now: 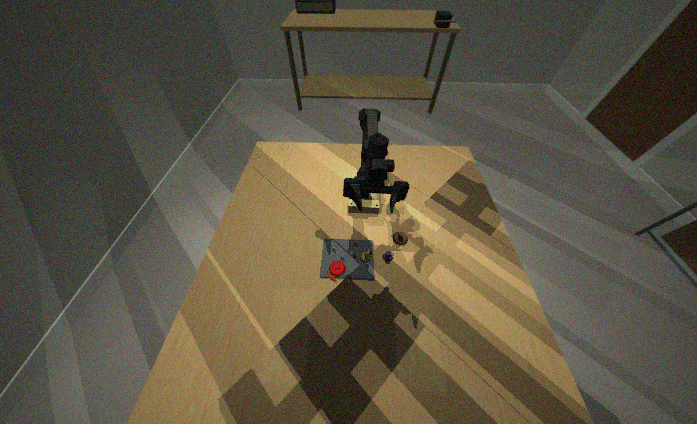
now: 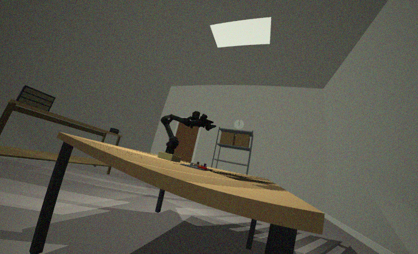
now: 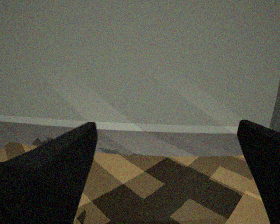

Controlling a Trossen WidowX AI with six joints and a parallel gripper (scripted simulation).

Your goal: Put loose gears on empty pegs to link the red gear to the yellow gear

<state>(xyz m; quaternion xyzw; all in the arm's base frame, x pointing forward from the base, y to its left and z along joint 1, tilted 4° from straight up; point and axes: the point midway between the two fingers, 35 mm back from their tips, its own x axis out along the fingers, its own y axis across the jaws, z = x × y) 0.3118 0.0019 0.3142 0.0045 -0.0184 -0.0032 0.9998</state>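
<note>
My gripper tip is 40 mm past the small purple gear, 80 mm to the right of it and 350 mm above it. The rest, counted from my gripper tip: red gear 20 mm ahead, 120 mm to the right, 350 mm below; then brown gear 130 mm behind, 140 mm to the left, 350 mm below.
</note>
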